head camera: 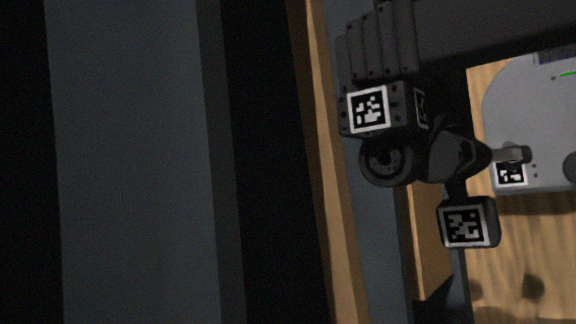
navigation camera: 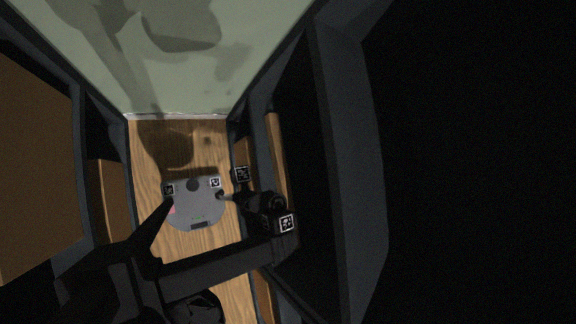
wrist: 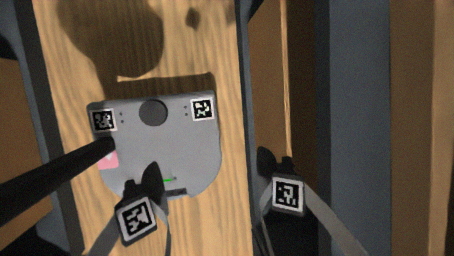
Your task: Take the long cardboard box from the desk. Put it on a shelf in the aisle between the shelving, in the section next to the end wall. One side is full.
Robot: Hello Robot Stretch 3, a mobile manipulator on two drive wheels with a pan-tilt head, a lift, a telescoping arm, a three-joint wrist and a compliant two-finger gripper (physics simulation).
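Note:
A long, narrow cardboard box lies lengthwise along a shelf of the right-hand shelving, beside the end wall. Part of the box is hidden behind my wrist in the navigation view. My gripper is open and empty, fingers pointing down. It is on the aisle side of the long box, apart from it. In the wrist view its left finger appears over my base and its right finger over the edge of the right shelving. The desk does not show.
My base stands in the narrow aisle. Another cardboard box is lower in the right shelving. Cardboard boxes fill parts of the left shelving. My arm reaches across the aisle.

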